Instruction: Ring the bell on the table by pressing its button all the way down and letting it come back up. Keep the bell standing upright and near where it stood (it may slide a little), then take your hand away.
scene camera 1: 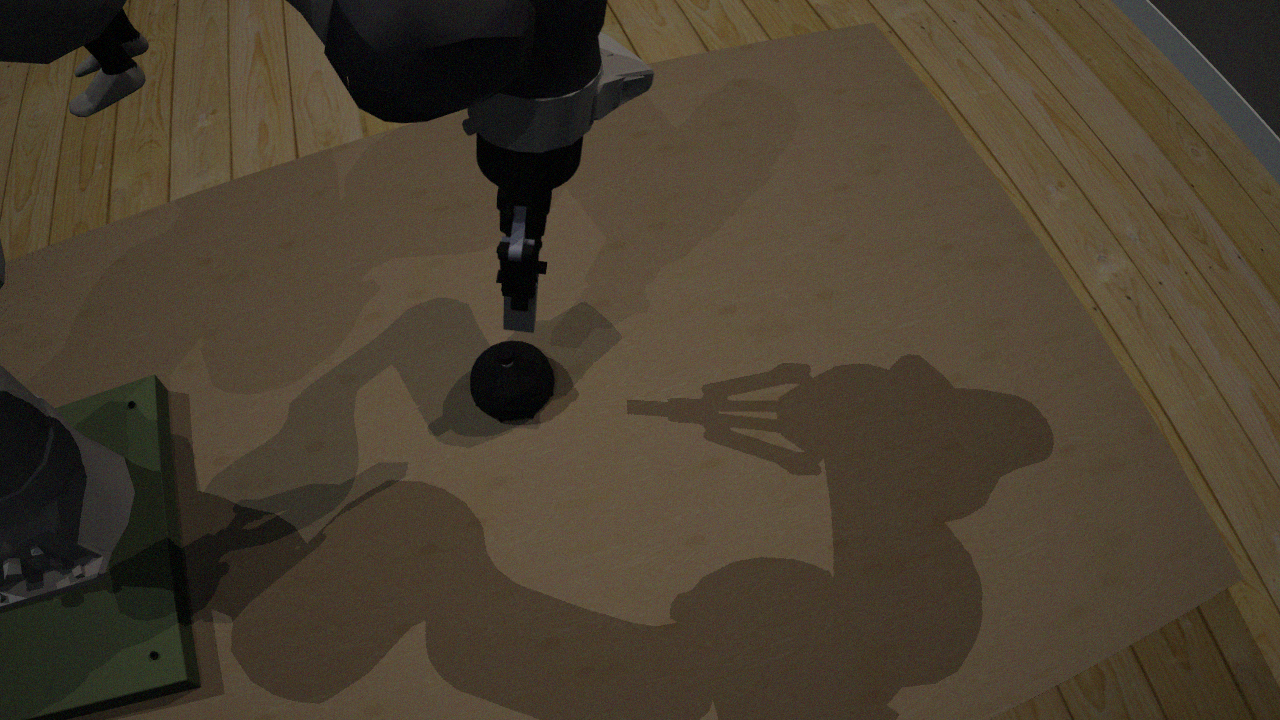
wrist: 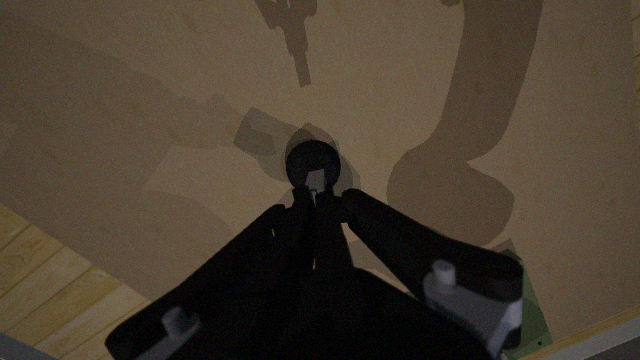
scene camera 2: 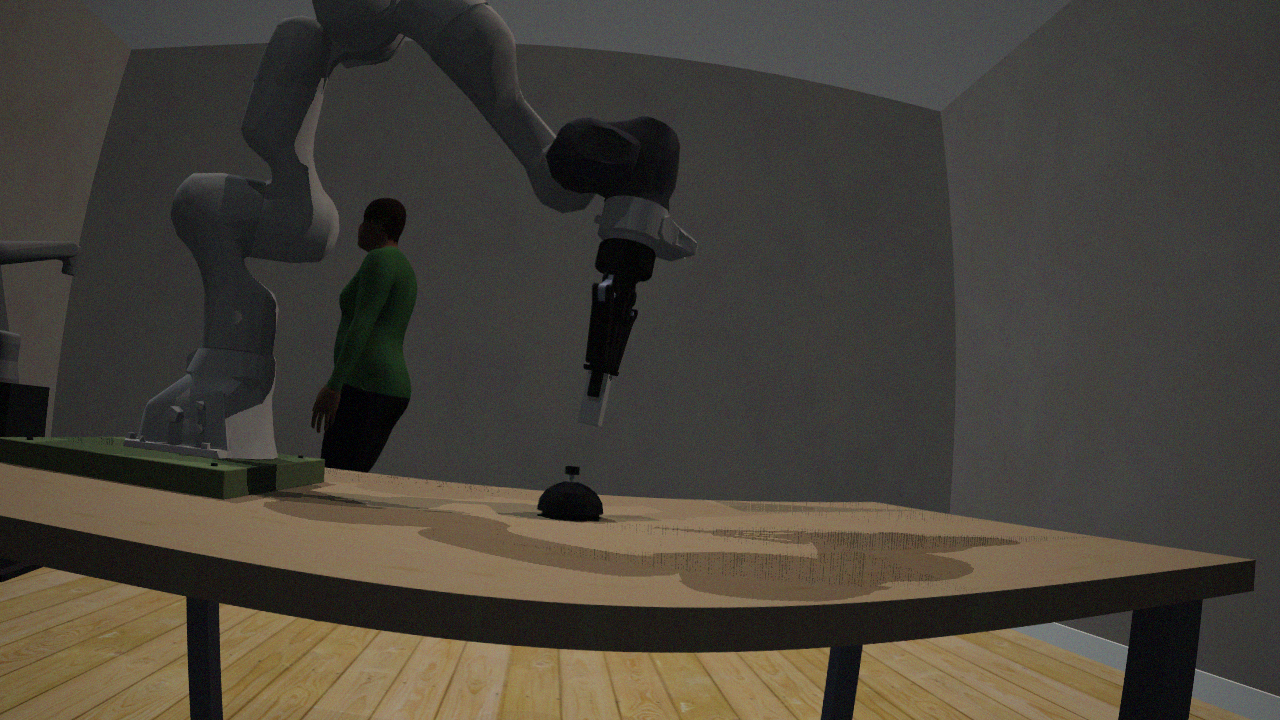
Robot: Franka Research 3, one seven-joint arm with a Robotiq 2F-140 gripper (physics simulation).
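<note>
A black dome-shaped bell stands upright on the table. Its small black button stands up on a short stem above the dome in scene camera 2's view. My gripper is shut with nothing between its fingers. The fingertips hang above the bell with a visible gap to the button. In the wrist view the fingertips cover part of the dome, and the button cannot be made out there.
The arm's base stands on a green board at the left end of the table. A person in a green top stands behind the table. Arm shadows lie across the table around the bell.
</note>
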